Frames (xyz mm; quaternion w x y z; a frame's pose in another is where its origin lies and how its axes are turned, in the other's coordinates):
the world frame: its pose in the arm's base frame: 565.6 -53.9 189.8 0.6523 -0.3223 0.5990 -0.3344
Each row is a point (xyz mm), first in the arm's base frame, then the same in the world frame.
Working: the arm's base frame: its pose in the world frame: 29.9 158.1 -577.0 0.6523 0.3223 -0.5990 0.3344

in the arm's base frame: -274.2 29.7 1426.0
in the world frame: -817.7 -1009.6 -743.4
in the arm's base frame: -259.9 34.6 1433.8
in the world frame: -825.3 -1012.5 -728.4
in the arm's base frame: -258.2 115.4 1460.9
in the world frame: -906.9 -988.7 -723.1
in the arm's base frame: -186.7 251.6 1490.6
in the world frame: -1031.6 -932.1 -646.9
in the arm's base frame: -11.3 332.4 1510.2
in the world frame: -1098.8 -893.4 -468.9
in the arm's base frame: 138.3 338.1 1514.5
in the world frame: -1097.1 -886.2 -319.4
